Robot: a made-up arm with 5 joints. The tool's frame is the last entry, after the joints.
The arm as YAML. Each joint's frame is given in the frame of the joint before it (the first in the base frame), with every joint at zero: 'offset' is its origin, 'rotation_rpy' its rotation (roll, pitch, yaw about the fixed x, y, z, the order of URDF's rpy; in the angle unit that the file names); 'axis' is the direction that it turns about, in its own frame. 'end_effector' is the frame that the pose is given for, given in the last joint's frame.
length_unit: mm
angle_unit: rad
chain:
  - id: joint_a
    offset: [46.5, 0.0, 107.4]
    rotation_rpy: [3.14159, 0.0, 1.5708]
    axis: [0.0, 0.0, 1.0]
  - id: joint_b
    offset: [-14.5, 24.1, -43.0]
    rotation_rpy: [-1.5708, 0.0, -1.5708]
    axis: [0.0, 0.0, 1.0]
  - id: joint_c
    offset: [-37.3, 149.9, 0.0]
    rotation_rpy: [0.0, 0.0, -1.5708]
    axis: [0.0, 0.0, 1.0]
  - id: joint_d
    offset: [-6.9, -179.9, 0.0]
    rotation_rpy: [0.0, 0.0, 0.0]
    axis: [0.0, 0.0, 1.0]
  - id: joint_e
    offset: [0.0, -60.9, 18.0]
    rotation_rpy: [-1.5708, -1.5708, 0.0]
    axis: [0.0, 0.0, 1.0]
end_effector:
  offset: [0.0, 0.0, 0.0]
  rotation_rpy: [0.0, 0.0, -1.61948]
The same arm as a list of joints. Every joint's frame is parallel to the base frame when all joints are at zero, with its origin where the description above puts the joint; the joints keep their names.
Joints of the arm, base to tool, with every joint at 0 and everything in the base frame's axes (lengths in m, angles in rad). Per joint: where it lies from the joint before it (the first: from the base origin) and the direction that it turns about. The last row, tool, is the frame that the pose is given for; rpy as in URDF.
joint_a: offset 0.0465 0.0000 0.1074 axis -z
joint_b: offset 0.0241 -0.0145 0.0430 axis +y
joint_c: offset 0.0373 0.0000 0.1499 axis +y
joint_d: offset 0.1799 0.0000 0.0069 axis +y
joint_e: offset 0.0609 0.0180 0.0000 axis -x
tool: offset 0.0000 0.0000 0.0000 rpy 1.5710 -1.5221 -1.5710

